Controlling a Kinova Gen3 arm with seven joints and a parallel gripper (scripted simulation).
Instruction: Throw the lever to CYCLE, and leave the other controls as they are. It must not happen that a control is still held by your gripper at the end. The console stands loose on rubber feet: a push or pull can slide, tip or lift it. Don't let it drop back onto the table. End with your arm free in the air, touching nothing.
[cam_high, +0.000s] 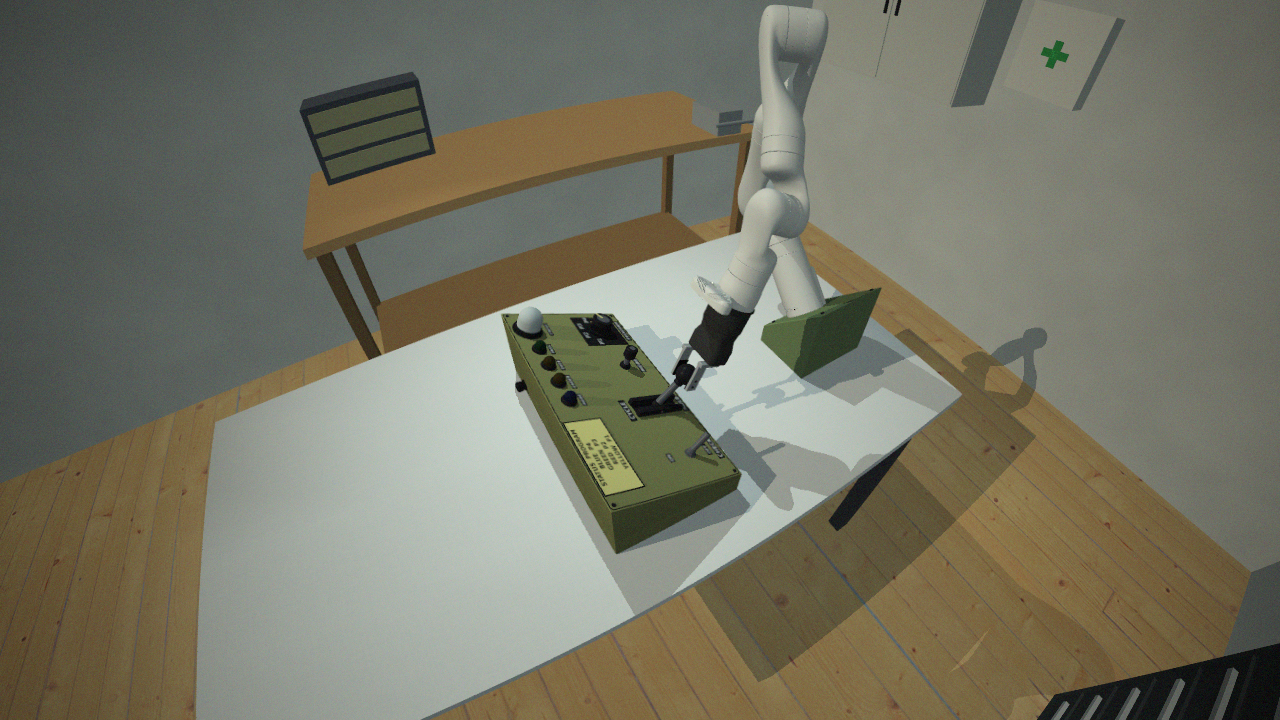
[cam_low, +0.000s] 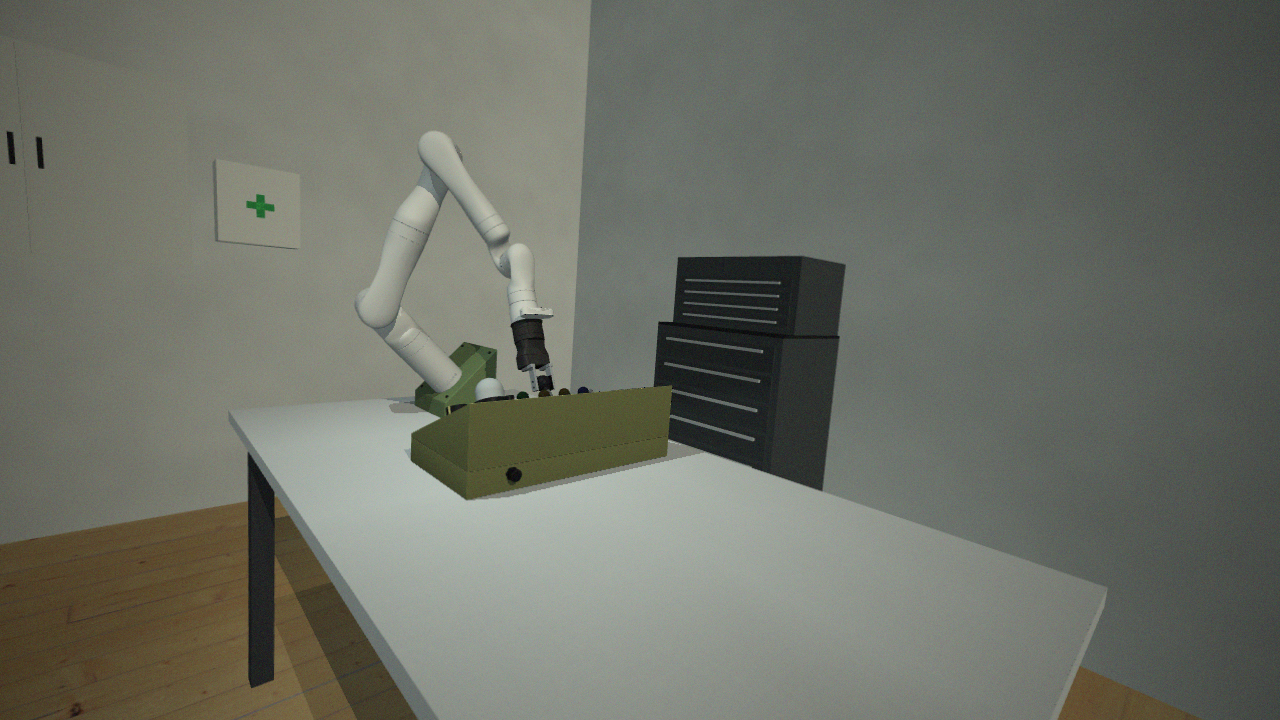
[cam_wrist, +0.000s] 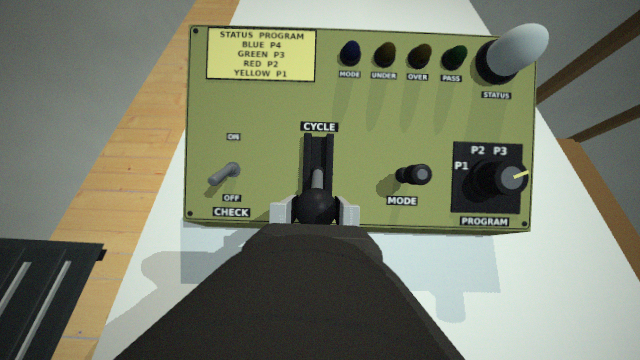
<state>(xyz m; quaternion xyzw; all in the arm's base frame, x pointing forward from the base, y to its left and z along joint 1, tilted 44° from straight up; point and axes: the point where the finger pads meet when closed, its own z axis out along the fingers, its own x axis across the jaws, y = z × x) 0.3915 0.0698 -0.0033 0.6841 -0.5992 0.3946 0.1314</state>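
My hand is 30 mm short of the lever and 20 mm above it. From my hand the other things lie so: check toggle 120 mm to the left, 60 mm ahead, 40 mm below; olive console 90 mm ahead, 70 mm to the right, 60 mm below; mode button 120 mm to the right, 50 mm ahead, 30 mm below.
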